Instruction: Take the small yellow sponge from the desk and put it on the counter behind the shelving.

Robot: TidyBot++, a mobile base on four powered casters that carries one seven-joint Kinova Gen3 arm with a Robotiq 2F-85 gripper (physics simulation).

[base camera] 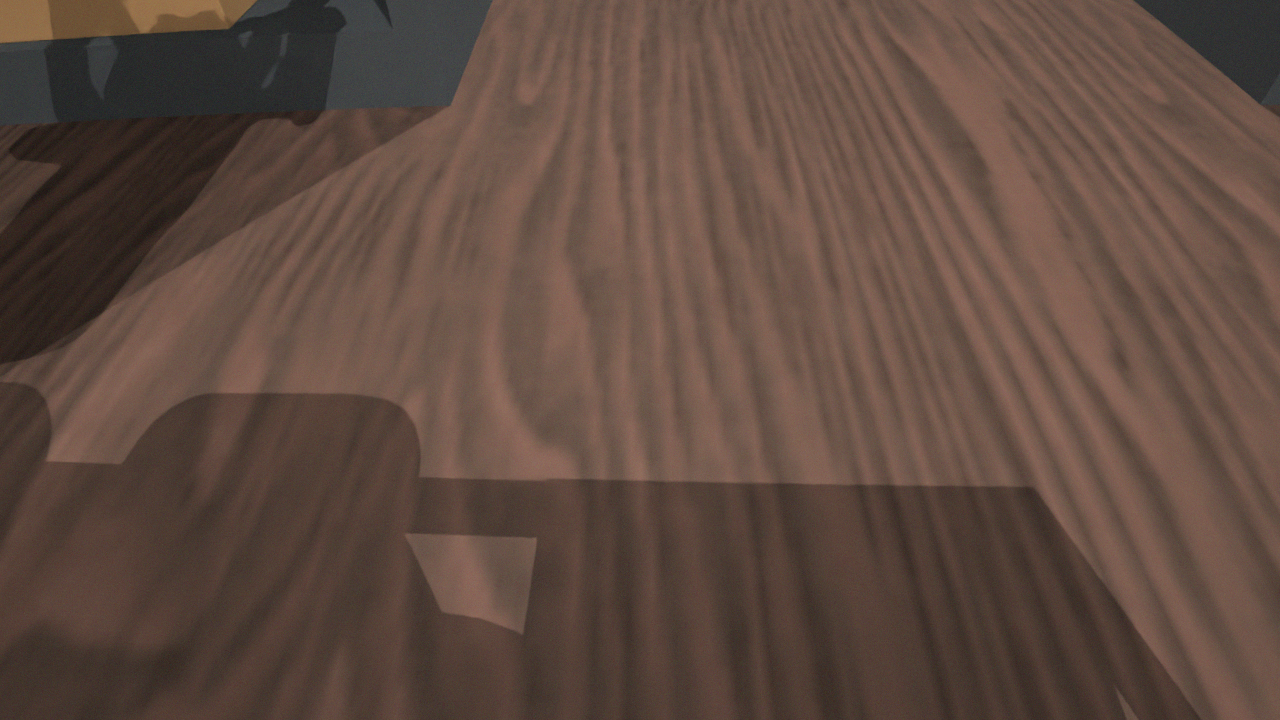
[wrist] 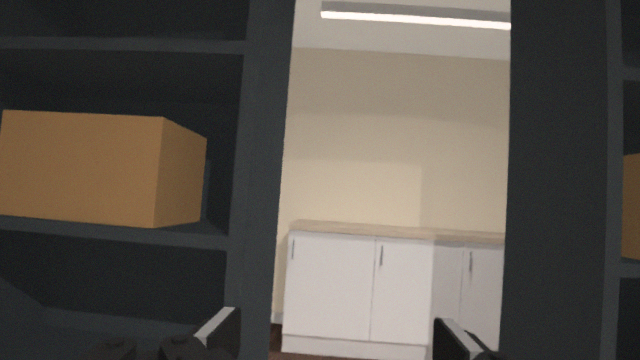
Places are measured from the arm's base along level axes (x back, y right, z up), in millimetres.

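Where they show: gripper, between the fingertips: [wrist: 335,335].
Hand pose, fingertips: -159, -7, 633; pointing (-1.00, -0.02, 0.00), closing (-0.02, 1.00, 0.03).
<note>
Things, the pixels of their top centre, and the offset from my fingertips, as dx, dy, dz. "*": a spot on its surface instead. Level surfaces: height alone.
- counter, height of its surface: dz -125
- brown box, centre of its top: [wrist: 115,125] -747, -677, +231
- wood floor, height of its surface: dz -1029
- orange-brown box, a spot on its surface: [base camera: 116,19] * -607, -531, -938
My gripper [wrist: 335,335] is open and empty at the bottom of the wrist view, its fingers wide apart. It faces a gap between two dark shelving units. The shelving [wrist: 260,150] stands left of the gap, and more shelving [wrist: 555,150] stands right of it. Through the gap, the counter [wrist: 360,229] with a pale wood top and white cabinet doors stands against a beige wall. The yellow sponge and the desk do not show in either view.
A brown box [wrist: 80,167] sits on a left shelf; part of another box [wrist: 631,205] shows at the right edge. In the base view, the wood floor [base camera: 716,268] runs between dark shelving bases, with shadows across it. Part of an orange-brown box [base camera: 116,19] shows at the top left.
</note>
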